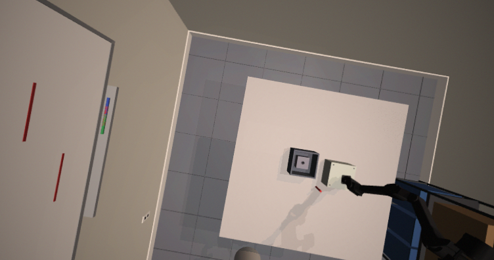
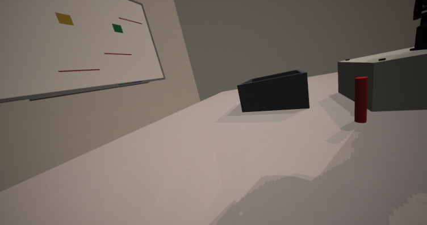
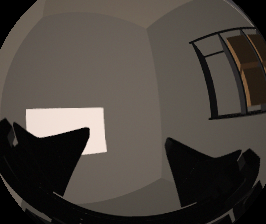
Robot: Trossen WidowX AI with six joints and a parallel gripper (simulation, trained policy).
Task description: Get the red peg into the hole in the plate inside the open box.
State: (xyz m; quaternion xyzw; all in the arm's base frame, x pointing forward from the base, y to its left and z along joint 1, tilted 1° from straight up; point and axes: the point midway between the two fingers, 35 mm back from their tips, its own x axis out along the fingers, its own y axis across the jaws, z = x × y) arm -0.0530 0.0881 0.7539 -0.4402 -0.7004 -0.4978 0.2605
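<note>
The red peg lies 840 mm below my gripper tip and 240 mm ahead of it. Also, from my gripper tip: dark box 850 mm below, 390 mm ahead, 200 mm to the right; then grey plate 830 mm below, 390 mm ahead, 200 mm to the right.
</note>
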